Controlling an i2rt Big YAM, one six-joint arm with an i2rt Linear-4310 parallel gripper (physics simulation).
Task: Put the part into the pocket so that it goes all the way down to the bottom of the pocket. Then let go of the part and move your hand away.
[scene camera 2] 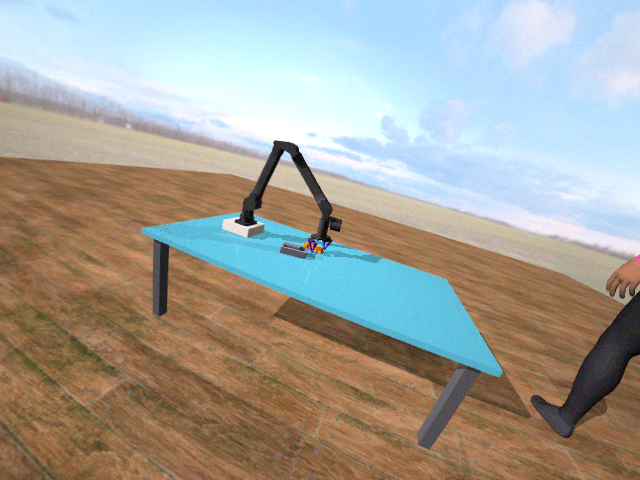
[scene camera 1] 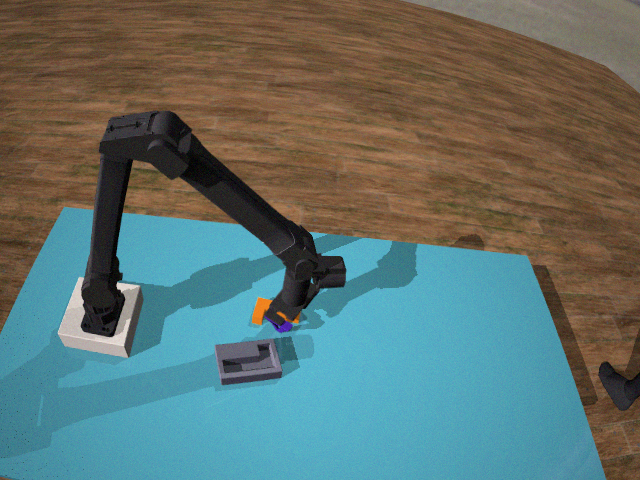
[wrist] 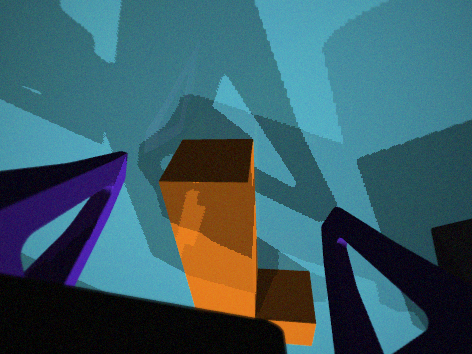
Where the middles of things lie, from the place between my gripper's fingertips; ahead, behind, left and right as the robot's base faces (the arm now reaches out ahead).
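Labels:
My gripper: 1 cm below, 3 cm past the orange L-shaped part [wrist: 208,187]. Grey pocket block [scene camera 1: 242,362]: 1 cm above my hand, 9 cm behind, 15 cm to the right.

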